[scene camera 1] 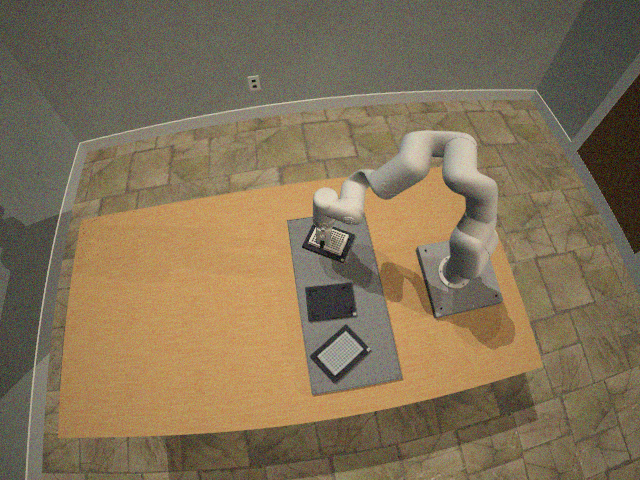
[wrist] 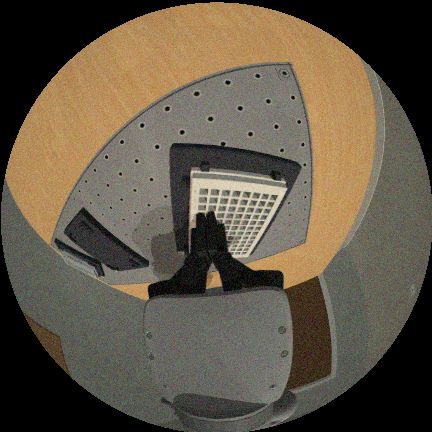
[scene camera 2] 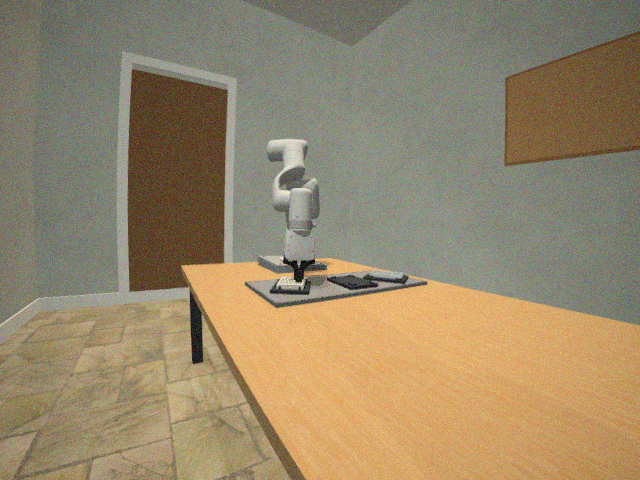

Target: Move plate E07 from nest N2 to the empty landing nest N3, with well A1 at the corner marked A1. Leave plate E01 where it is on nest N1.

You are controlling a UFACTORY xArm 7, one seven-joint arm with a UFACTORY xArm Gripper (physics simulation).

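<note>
A cream plate with open wells (scene camera 1: 336, 241) (scene camera 2: 288, 283) (wrist: 255, 200) lies on a dark nest (scene camera 1: 333, 256) (wrist: 225, 152) at the board's far end in scene camera 1. My gripper (scene camera 1: 322, 243) (scene camera 2: 298, 280) (wrist: 207, 221) is shut with its fingertips together, over the wells and toward one side of this plate, with nothing between them. Whether the tips touch the plate I cannot tell. The middle nest (scene camera 1: 330, 302) (scene camera 2: 352, 281) (wrist: 105, 242) is empty. A paler plate (scene camera 1: 340, 351) (scene camera 2: 386, 274) (wrist: 80, 264) lies on the turned nest at the other end. Plate and nest labels and the A1 marks are not readable.
The nests stand on a grey board with holes (scene camera 1: 382, 356) (scene camera 2: 320, 297) (wrist: 225, 105) on the wooden table (scene camera 1: 180, 310) (scene camera 2: 413, 372). The robot's grey base plate (scene camera 1: 480, 294) is right of the board in scene camera 1.
</note>
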